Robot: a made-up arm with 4 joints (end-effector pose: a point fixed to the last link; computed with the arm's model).
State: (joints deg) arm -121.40 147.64 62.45 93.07
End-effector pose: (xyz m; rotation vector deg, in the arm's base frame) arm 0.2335 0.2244 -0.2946 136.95 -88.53 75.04
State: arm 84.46 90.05 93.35 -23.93
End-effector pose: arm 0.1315 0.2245 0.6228 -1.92 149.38 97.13
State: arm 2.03 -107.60 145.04 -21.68
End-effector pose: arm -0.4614 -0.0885 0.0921 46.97 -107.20 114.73
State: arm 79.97 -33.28 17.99 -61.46
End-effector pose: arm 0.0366 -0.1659 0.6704 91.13 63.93 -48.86
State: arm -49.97 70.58 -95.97 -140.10
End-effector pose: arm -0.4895 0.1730 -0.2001 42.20 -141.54 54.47
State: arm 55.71 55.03 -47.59 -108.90
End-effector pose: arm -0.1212 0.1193 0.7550 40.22 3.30 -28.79
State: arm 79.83 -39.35 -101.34 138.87
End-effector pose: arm 0.0242 -0.0580 0.6992 61.25 -138.41 -48.71
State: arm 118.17 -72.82 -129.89 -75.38
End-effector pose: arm 0.3280 -0.1203 0.5637 -97.47 15.30 -139.87
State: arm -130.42 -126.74 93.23 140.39
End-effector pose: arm 0.3674 0.0271 -0.1387 -67.63 135.11 45.70
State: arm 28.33 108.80 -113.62 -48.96
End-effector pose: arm -0.4480 0.2309 0.4312 -39.43 -88.14 -11.62
